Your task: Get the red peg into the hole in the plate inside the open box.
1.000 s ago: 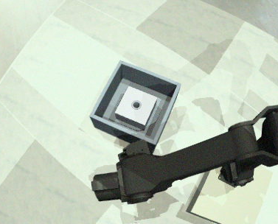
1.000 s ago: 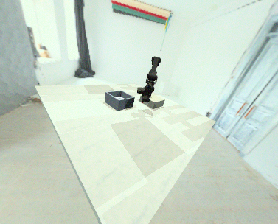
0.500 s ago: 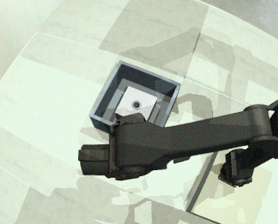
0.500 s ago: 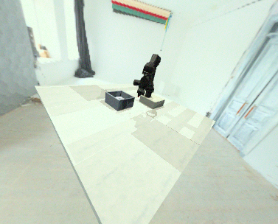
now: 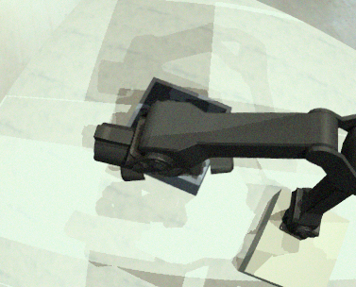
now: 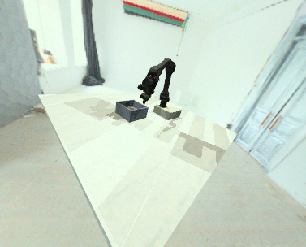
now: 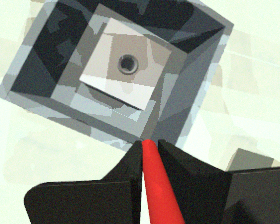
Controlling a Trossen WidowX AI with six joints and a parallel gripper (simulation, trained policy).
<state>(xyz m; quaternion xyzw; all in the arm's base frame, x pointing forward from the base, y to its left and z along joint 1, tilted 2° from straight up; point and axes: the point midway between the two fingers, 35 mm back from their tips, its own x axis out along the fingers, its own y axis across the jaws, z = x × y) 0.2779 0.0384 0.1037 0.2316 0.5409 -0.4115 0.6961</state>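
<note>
Now: the light grey plate 90 mm below my gripper tip, 70 mm to the right of it and 50 mm ahead of it. The rest, counted from my gripper tip: dark grey box: 110 mm below, 70 mm to the right, 50 mm ahead; then red peg: 30 mm above, 10 mm to the left.
</note>
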